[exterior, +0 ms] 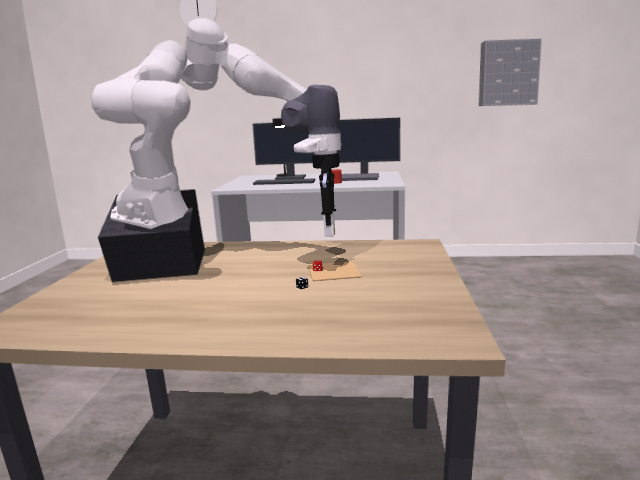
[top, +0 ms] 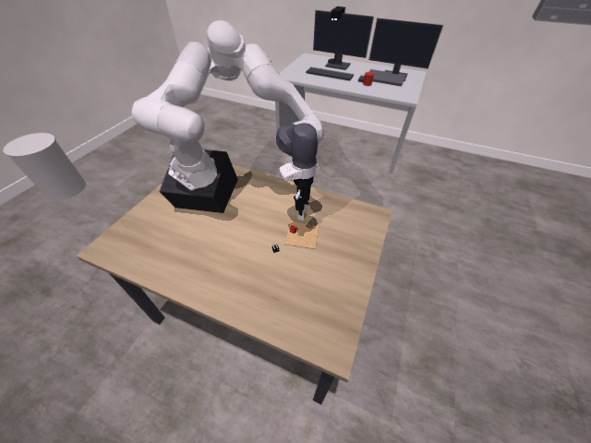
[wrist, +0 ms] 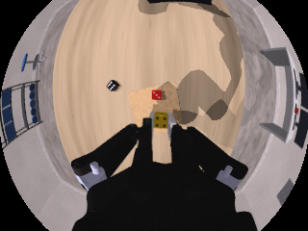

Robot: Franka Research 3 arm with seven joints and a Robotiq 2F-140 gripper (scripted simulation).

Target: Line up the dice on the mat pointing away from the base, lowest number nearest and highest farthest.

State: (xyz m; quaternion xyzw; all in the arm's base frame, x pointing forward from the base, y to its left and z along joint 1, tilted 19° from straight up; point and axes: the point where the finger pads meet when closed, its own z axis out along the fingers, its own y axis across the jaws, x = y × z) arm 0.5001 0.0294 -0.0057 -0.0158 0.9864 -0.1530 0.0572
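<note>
Right now my hand is 10 mm short of the tan mat, 10 mm to the left of it and 140 mm above it. From my hand the other things lie so: yellow die 20 mm below; then black die 60 mm behind, 140 mm to the right, 130 mm below; then red die 40 mm behind, 10 mm to the right, 120 mm below.
</note>
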